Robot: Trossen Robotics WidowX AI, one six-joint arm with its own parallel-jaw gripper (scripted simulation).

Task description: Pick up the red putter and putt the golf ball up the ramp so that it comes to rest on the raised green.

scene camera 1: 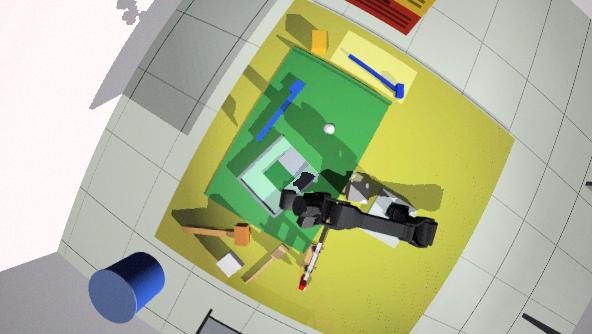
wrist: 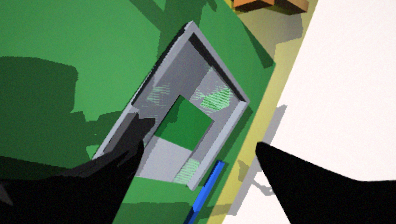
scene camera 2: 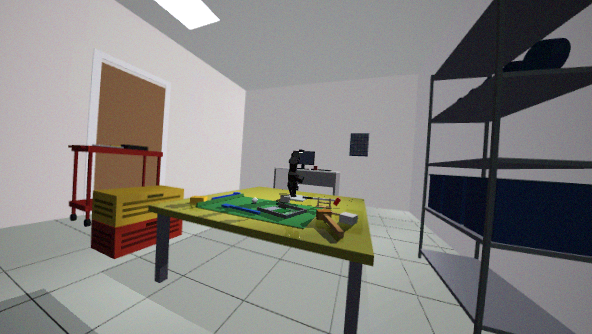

Scene:
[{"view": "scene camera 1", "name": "green mat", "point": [327,98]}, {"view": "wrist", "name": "gripper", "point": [201,146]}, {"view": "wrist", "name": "green mat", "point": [74,74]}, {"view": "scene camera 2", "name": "green mat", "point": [300,221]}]

